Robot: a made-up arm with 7 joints. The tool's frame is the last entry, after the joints.
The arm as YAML. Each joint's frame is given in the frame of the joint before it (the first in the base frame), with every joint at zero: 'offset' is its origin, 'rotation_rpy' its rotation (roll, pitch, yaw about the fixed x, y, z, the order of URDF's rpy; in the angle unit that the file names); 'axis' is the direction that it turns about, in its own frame. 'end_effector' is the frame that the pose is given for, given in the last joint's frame.
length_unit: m
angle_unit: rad
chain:
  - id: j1
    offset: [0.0, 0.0, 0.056]
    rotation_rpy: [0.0, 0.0, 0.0]
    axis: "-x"
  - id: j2
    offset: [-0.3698, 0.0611, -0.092]
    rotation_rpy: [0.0, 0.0, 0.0]
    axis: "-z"
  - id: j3
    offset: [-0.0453, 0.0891, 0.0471]
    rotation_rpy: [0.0, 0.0, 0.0]
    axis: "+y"
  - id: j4
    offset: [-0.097, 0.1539, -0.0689]
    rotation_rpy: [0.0, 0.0, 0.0]
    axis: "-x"
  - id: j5
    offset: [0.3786, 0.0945, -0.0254]
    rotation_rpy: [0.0, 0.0, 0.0]
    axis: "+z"
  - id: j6
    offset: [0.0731, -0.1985, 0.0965]
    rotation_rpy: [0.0, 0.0, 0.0]
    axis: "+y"
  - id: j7
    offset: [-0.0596, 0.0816, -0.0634]
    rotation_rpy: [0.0, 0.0, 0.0]
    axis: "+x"
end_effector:
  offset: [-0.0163, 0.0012, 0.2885]
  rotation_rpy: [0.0, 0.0, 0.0]
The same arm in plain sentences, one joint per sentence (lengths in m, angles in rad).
The arm has seven revolute joints in a row. What follows holds with every joint at zero, and every direction is one of the base frame's. The first joint sits 0.0560 m along +z from the base frame's origin and rotates about -x. The second joint sits 0.3698 m along -x and 0.0611 m along +y and 0.0920 m along -z from the first joint and rotates about -z. The third joint sits 0.0453 m along -x and 0.0891 m along +y and 0.0471 m along +z from the second joint and rotates about +y. The fourth joint sits 0.0970 m along -x and 0.1539 m along +y and 0.0689 m along -z from the third joint and rotates about -x. The fifth joint sits 0.3786 m along +x and 0.0945 m along +y and 0.0254 m along -z from the fourth joint and rotates about +z. The sixth joint sits 0.0731 m along +x and 0.1985 m along -y and 0.0965 m along +z from the fifth joint and rotates about +y. The seventh joint sits 0.0596 m along -x and 0.0816 m along +y and 0.0634 m along -z from the sixth joint and rotates about +x. The tool frame, which is the frame that the pose is given for, sits 0.0163 m along -x and 0.0012 m along +y and 0.2885 m along +z from the seventh joint; its axes are parallel to the base frame's.
